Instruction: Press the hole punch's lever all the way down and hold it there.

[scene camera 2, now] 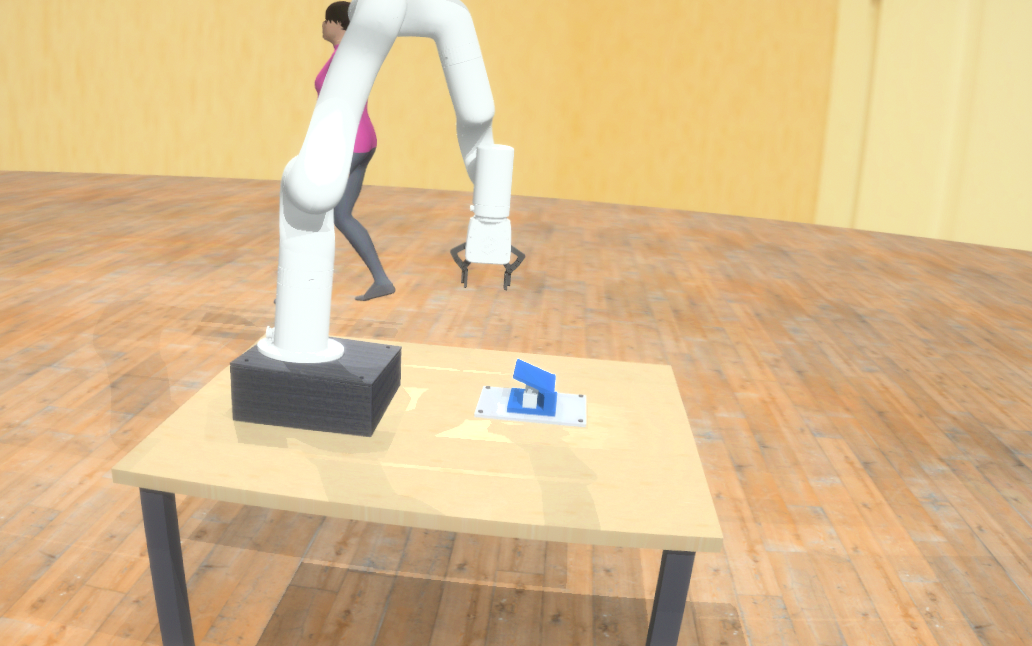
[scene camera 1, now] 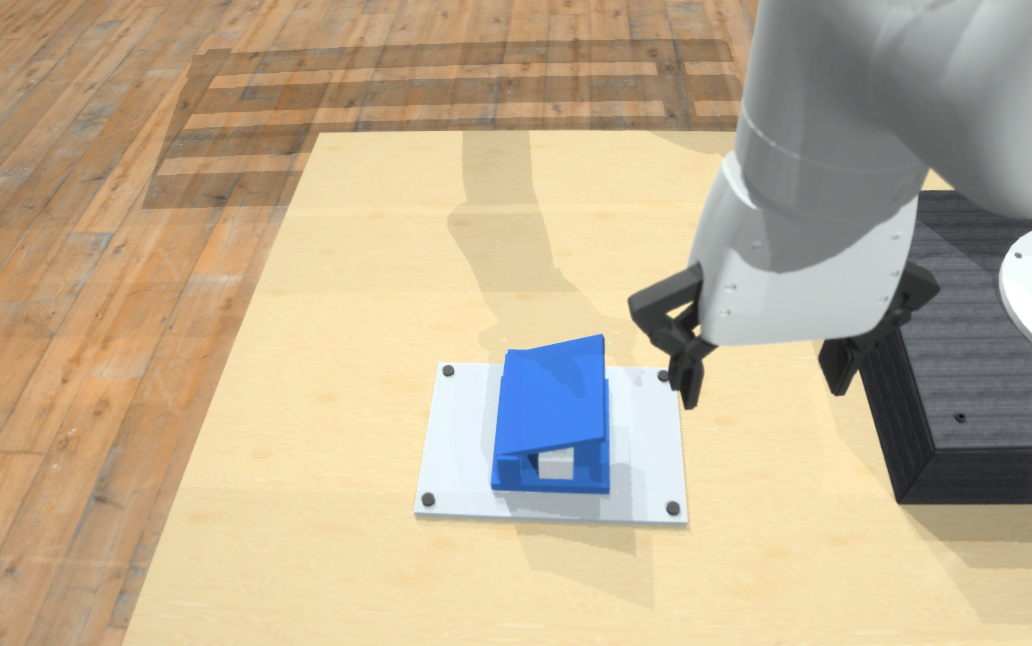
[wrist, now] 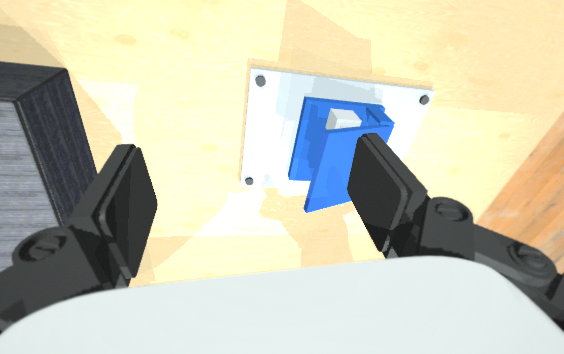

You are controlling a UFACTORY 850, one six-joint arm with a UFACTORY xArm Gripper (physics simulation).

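Note:
The blue hole punch stands on a pale plate (scene camera 1: 456, 441) (scene camera 2: 495, 406) (wrist: 270, 110) that has a dark bolt at each corner. Its lever (scene camera 1: 552, 403) (scene camera 2: 534, 376) (wrist: 332, 160) is a flat blue flap, tilted up at the end nearer the robot base. A light grey block (scene camera 1: 555, 463) (scene camera 2: 530, 398) (wrist: 343, 119) shows under it. My gripper (scene camera 1: 763, 399) (scene camera 2: 485, 286) (wrist: 255, 168) is open and empty. It hangs well above the table, on the robot-base side of the punch, and does not touch the lever. In the wrist view the right finger covers part of the lever.
The robot's dark base block (scene camera 1: 982, 342) (scene camera 2: 304, 396) (wrist: 55, 130) stands on the wooden table (scene camera 1: 342, 563) (scene camera 2: 426, 487) (wrist: 190, 100), on the gripper's other side from the punch. A person (scene camera 2: 365, 129) in a pink top stands on the floor behind the arm.

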